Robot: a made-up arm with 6 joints. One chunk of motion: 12 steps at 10 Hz.
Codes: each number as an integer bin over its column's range. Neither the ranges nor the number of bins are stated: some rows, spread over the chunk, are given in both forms.
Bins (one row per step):
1: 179 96 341 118 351 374
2: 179 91 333 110 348 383
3: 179 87 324 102 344 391
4: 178 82 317 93 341 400
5: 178 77 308 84 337 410
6: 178 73 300 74 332 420
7: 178 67 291 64 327 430
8: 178 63 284 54 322 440
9: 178 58 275 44 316 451
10: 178 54 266 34 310 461
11: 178 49 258 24 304 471
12: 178 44 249 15 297 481
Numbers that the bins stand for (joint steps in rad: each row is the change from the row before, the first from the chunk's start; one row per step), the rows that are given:
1: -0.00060 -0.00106 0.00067 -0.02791 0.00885 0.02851
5: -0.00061 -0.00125 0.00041 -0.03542 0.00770 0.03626
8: -0.00061 -0.00138 0.00022 -0.04206 0.00647 0.04272
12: -0.00061 -0.00157 -0.00005 -0.05068 0.00441 0.05154
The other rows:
2: -0.00060 -0.00111 0.00061 -0.02968 0.00860 0.03045
3: -0.00060 -0.00115 0.00054 -0.03144 0.00827 0.03217
4: -0.00061 -0.00120 0.00048 -0.03343 0.00803 0.03411
6: -0.00061 -0.00129 0.00035 -0.03764 0.00729 0.03841
7: -0.00061 -0.00134 0.00028 -0.03985 0.00688 0.04056
9: -0.00061 -0.00143 0.00015 -0.04427 0.00597 0.04508
10: -0.00061 -0.00147 0.00008 -0.04648 0.00548 0.04724
11: -0.00061 -0.00152 0.00002 -0.04869 0.00499 0.04939

